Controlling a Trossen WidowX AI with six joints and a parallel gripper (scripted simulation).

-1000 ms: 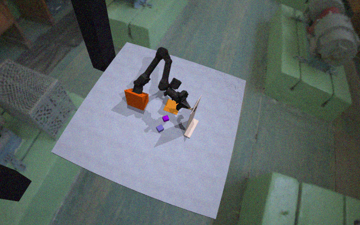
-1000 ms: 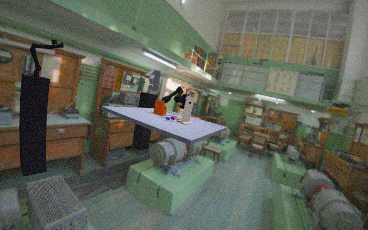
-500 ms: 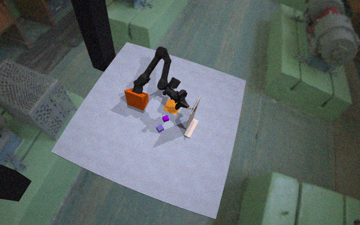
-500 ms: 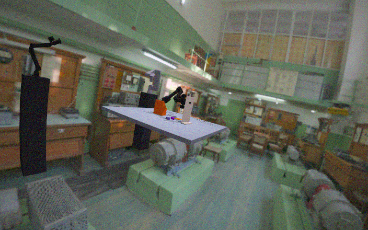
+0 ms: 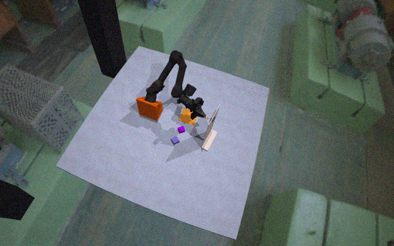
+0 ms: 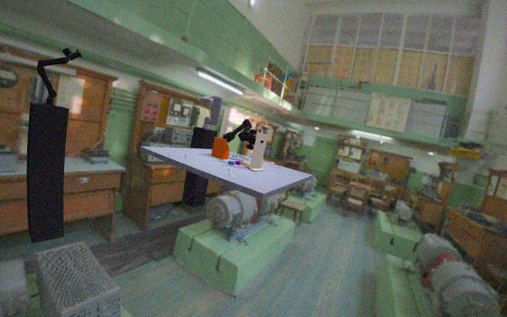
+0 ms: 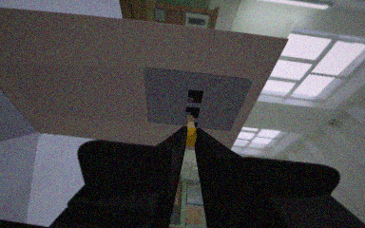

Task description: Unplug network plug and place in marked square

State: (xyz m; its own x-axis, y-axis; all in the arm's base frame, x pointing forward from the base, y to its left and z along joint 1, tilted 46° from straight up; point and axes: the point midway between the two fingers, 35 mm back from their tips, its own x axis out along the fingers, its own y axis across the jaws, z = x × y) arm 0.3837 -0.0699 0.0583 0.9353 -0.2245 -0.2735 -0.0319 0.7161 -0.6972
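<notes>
The orange square lies 260 mm below my gripper tip, 140 mm behind it and 110 mm to the left of it. Also, from my gripper tip: yellow plug (right at my gripper tip); then beige panel (100 mm below, 60 mm ahead).
</notes>
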